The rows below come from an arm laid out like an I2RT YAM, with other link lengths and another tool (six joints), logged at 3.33 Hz.
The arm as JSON. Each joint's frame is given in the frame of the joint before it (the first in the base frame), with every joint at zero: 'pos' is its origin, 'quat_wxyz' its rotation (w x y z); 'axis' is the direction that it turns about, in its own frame. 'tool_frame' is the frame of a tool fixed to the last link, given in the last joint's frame.
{
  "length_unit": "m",
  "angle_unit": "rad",
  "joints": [
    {
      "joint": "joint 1",
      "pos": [
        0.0,
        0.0,
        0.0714
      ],
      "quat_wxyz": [
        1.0,
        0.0,
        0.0,
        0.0
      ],
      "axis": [
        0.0,
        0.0,
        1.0
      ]
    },
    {
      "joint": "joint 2",
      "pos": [
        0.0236,
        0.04,
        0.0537
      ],
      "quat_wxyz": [
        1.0,
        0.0,
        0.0,
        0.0
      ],
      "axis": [
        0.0,
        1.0,
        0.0
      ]
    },
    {
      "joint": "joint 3",
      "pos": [
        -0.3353,
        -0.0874,
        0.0
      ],
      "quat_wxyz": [
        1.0,
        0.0,
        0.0,
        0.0
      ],
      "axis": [
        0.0,
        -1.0,
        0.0
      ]
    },
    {
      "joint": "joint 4",
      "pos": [
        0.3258,
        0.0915,
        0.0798
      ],
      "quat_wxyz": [
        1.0,
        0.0,
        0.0,
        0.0
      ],
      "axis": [
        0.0,
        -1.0,
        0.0
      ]
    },
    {
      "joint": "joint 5",
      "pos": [
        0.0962,
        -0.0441,
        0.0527
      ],
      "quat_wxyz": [
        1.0,
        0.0,
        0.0,
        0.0
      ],
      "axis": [
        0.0,
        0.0,
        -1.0
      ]
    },
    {
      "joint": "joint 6",
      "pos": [
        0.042,
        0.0,
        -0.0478
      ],
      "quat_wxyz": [
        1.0,
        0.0,
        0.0,
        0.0
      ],
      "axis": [
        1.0,
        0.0,
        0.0
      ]
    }
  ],
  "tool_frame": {
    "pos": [
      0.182,
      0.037,
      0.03
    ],
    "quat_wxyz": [
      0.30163,
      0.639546,
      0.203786,
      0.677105
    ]
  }
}
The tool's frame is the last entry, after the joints.
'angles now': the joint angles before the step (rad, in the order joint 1, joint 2, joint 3, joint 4, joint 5, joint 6). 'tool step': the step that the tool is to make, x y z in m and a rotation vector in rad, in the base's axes. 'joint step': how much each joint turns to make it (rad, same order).
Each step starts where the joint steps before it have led.
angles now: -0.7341 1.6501 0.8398 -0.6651 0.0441 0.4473
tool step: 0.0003 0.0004 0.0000 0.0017 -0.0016 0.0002
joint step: -0.0001 -0.0001 -0.0002 0.0002 -0.0023 -0.0001
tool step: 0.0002 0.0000 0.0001 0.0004 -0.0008 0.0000
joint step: -0.0001 0.0000 0.0002 0.0001 -0.0008 -0.0001
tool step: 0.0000 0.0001 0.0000 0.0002 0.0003 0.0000
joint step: 0.0002 0.0001 0.0002 -0.0005 0.0001 0.0002
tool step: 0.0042 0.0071 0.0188 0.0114 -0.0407 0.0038
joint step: 0.0001 -0.0538 0.0001 -0.0313 -0.0359 0.0001
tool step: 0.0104 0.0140 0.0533 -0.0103 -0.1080 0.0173
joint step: 0.0069 -0.1477 0.0020 -0.0624 -0.0652 0.0001
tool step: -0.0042 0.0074 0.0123 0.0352 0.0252 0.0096
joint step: -0.0002 -0.0020 0.0502 -0.0949 -0.0112 -0.0079
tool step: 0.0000 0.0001 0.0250 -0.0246 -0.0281 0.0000
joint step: 0.0000 -0.0550 0.0190 -0.0367 -0.0003 0.0001
